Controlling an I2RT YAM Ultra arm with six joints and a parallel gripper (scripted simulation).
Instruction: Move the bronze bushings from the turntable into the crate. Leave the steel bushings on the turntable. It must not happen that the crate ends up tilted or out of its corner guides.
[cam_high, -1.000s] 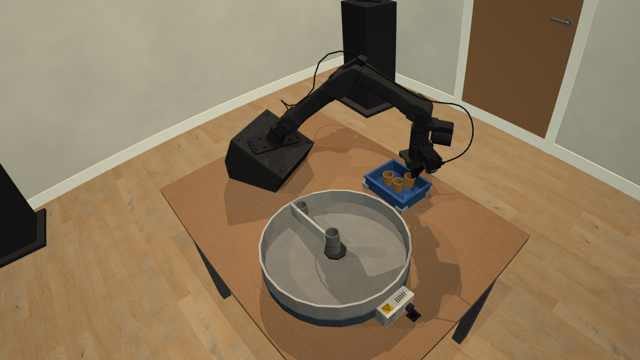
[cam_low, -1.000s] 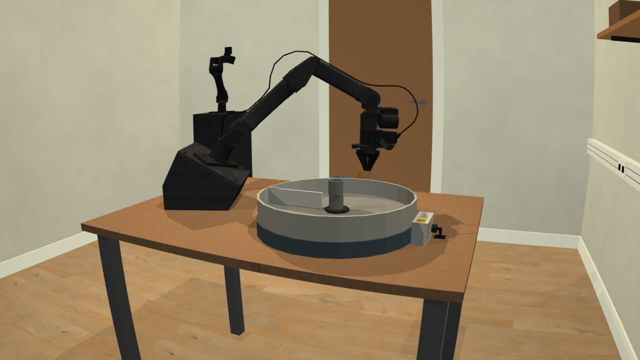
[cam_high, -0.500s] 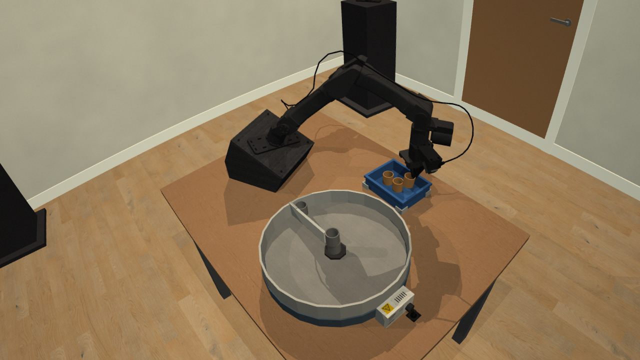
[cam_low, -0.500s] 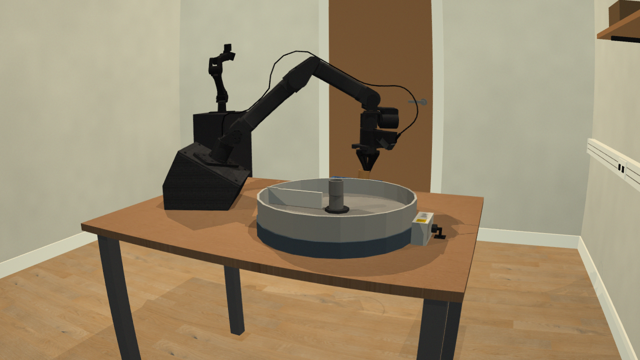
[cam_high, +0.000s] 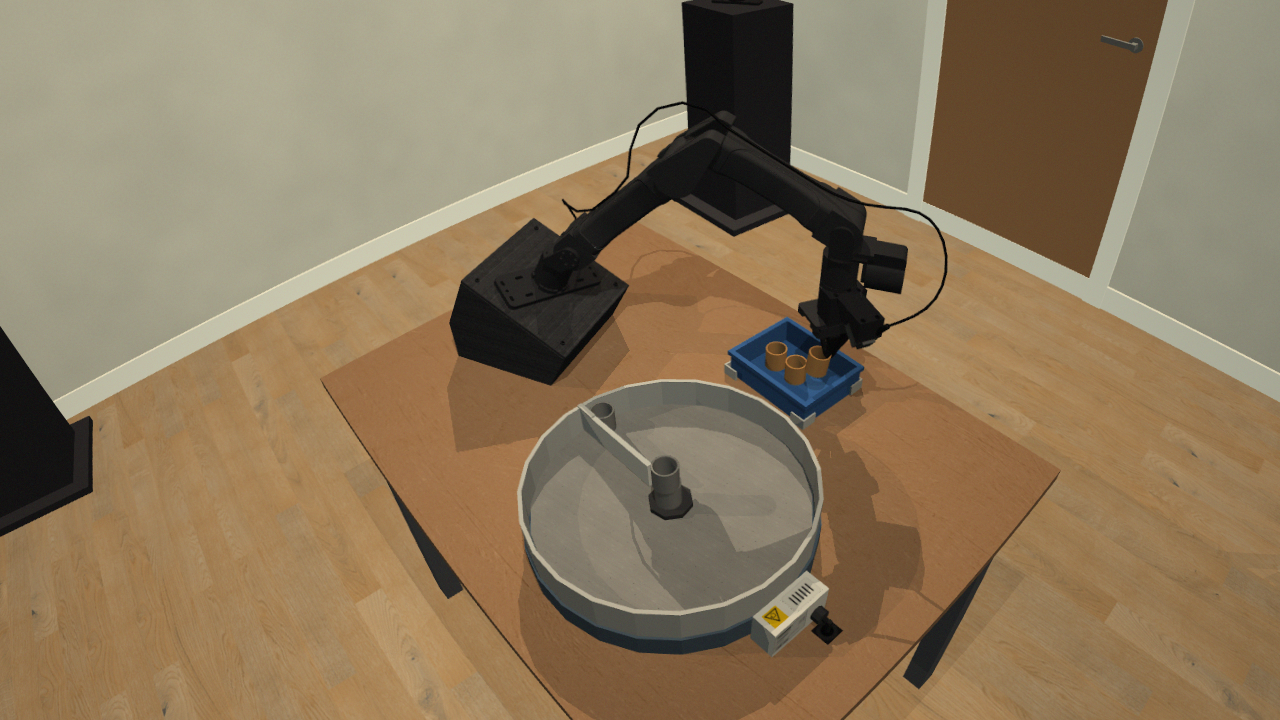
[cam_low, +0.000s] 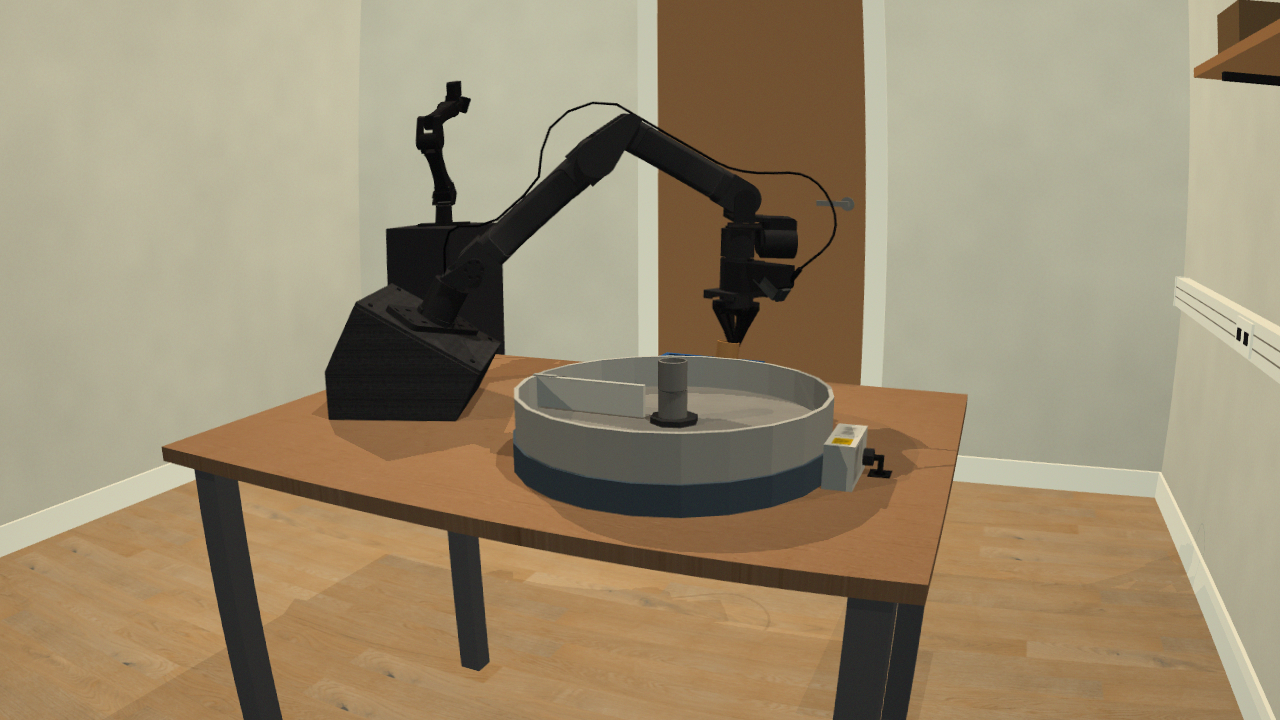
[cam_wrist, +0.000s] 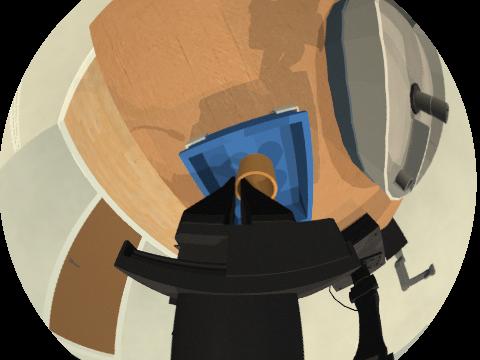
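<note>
My gripper is now 6 cm past the blue crate, 2 cm to the left of it and 7 cm above it. The rest, counted from my hand: grey turntable: 7 cm ahead, 37 cm to the right, 4 cm below.
</note>
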